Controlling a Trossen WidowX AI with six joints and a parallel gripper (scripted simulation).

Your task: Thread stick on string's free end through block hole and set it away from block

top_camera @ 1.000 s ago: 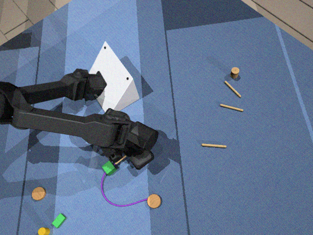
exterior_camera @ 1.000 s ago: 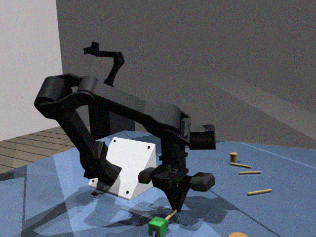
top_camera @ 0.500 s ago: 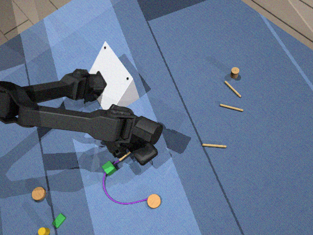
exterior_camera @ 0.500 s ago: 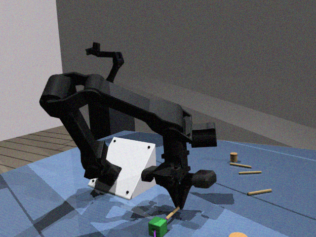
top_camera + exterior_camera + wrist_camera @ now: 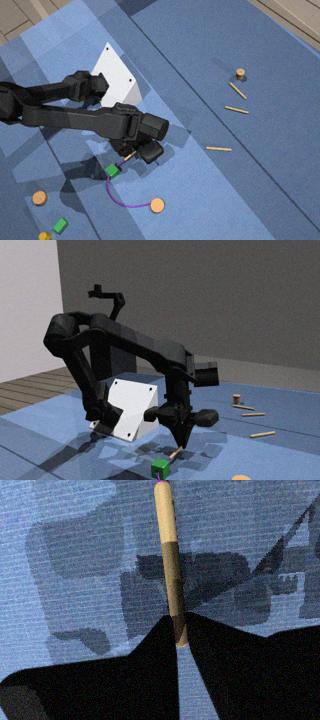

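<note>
My gripper tip is 40 mm to the left of the thin wooden stick, 10 mm below it and 10 mm short of it. The rest, counted from my gripper tip: yellow cylinder (360 mm to the right, 90 mm ahead, 10 mm above); then round wooden button (180 mm ahead, 40 mm to the right); then small wooden cylinder (410 mm to the left, 50 mm behind).
</note>
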